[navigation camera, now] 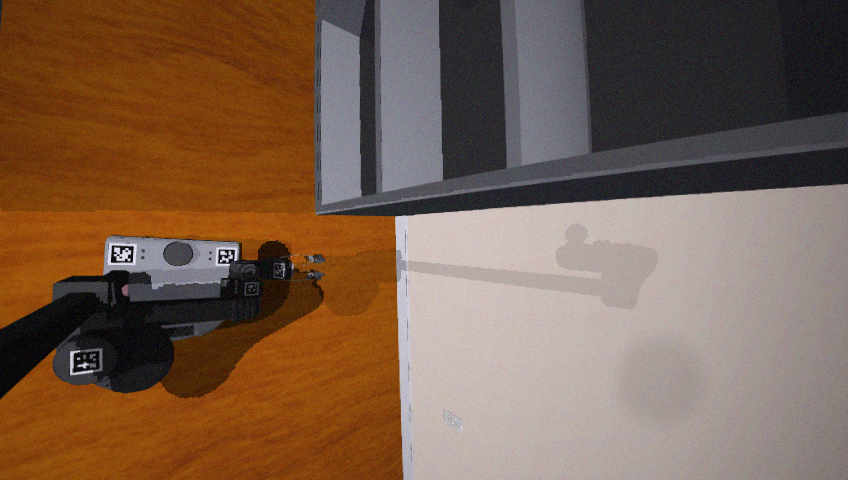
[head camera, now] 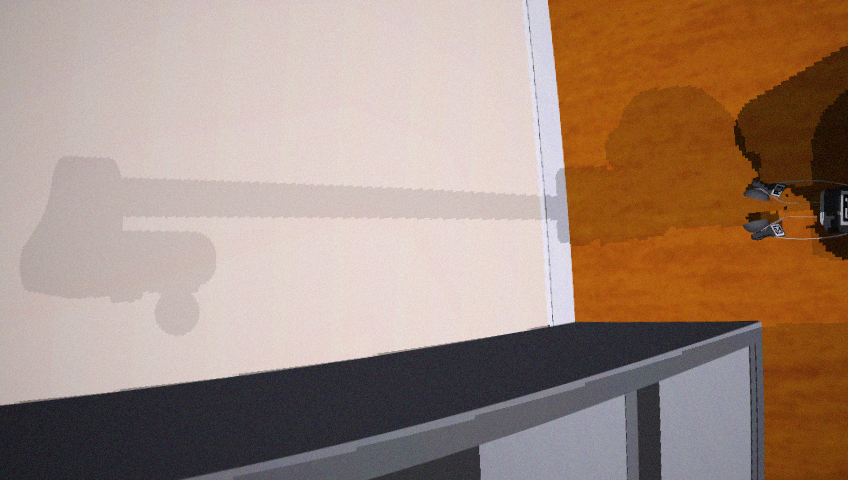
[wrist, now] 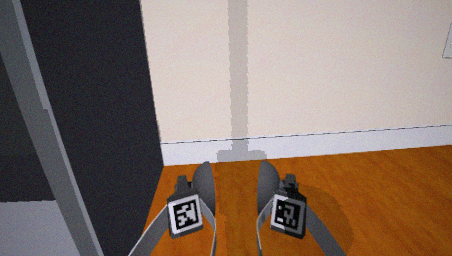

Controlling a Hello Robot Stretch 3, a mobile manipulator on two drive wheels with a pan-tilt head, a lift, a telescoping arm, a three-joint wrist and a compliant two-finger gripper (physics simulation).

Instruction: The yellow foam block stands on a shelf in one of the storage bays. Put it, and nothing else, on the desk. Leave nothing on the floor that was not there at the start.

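Where they show: gripper, between the fingertips: (navigation camera: 324, 267) (head camera: 745, 210); robot's base, origin of its link: (navigation camera: 178, 252).
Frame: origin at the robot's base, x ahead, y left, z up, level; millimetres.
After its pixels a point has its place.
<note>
The yellow foam block and the desk do not show in these views. A storage shelf unit with a dark side panel (head camera: 416, 389) {z 773, x 201, y -629 mm} (navigation camera: 654, 174) {z 1194, x 192, y -539 mm} (wrist: 95, 125) and grey front edges stands against the wall. Its visible shelves are light grey, with dark spaces between them; no object shows on them. My gripper (head camera: 757, 208) {z 321, x -22, y -405 mm} (navigation camera: 315, 267) {z 321, x -22, y -405 mm} (wrist: 235, 179) {z 321, x -22, y -405 mm} is open, with nothing between its fingertips. It is above the wooden floor, outside the shelf unit and beside its side panel, which is on the left in the wrist view.
A pale wall (head camera: 327, 89) {z 658, x -235, y -1001 mm} (navigation camera: 535, 368) {z 810, x -367, y -1014 mm} (wrist: 340, 70) with a white baseboard (head camera: 561, 285) {z 46, x 142, y -952 mm} (navigation camera: 404, 368) {z 49, x -631, y -1026 mm} (wrist: 360, 141) stands ahead of the gripper. A wall outlet (navigation camera: 452, 419) {z 402, x -772, y -1047 mm} (wrist: 448, 42) is on it. The robot's base (navigation camera: 148, 273) {z 159, x -55, y 70 mm} stands on the wooden floor (head camera: 654, 285) {z 1, x 131, y -732 mm} (navigation camera: 148, 118) {z 1, x 445, y 120 mm} (wrist: 400, 190).
</note>
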